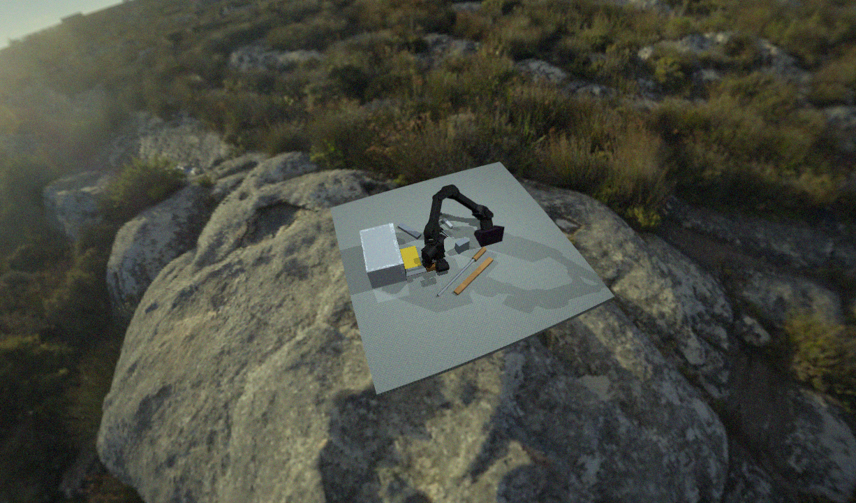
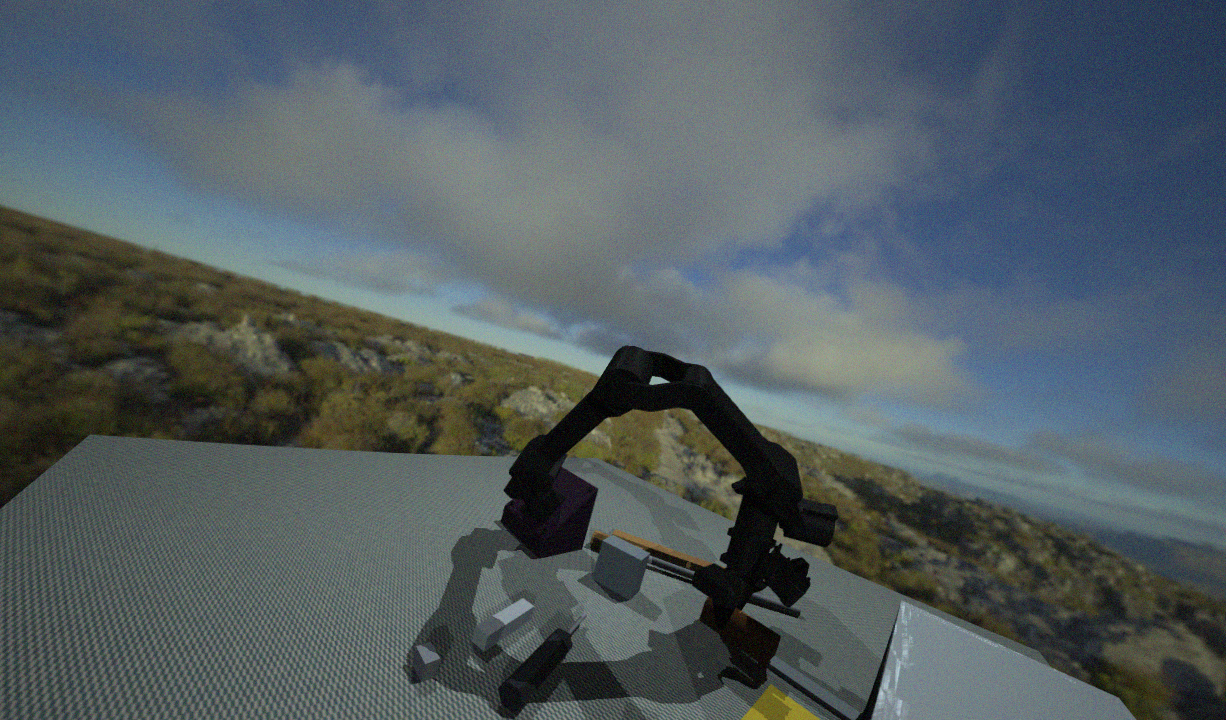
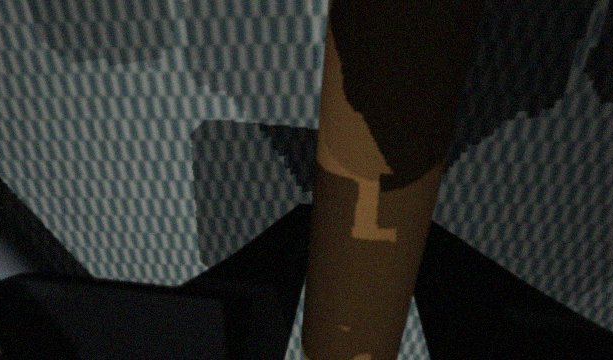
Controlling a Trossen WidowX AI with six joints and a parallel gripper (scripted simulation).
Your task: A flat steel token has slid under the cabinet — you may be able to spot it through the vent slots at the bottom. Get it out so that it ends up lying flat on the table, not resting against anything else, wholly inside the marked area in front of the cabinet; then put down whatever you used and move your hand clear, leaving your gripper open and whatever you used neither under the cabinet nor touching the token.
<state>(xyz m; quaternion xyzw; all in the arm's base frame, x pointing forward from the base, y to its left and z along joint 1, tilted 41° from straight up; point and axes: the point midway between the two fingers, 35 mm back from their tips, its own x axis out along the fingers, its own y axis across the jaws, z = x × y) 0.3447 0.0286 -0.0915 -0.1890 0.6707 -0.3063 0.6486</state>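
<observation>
Right now the grey block is 17 cm behind my gripper tip, 6 cm to the right of it and 2 cm above it. Round my gripper tip: grey bar (18 cm behind, 27 cm to the right); small grey cube (17 cm behind, 37 cm to the right); wooden stick (14 cm behind, 14 cm to the left).
</observation>
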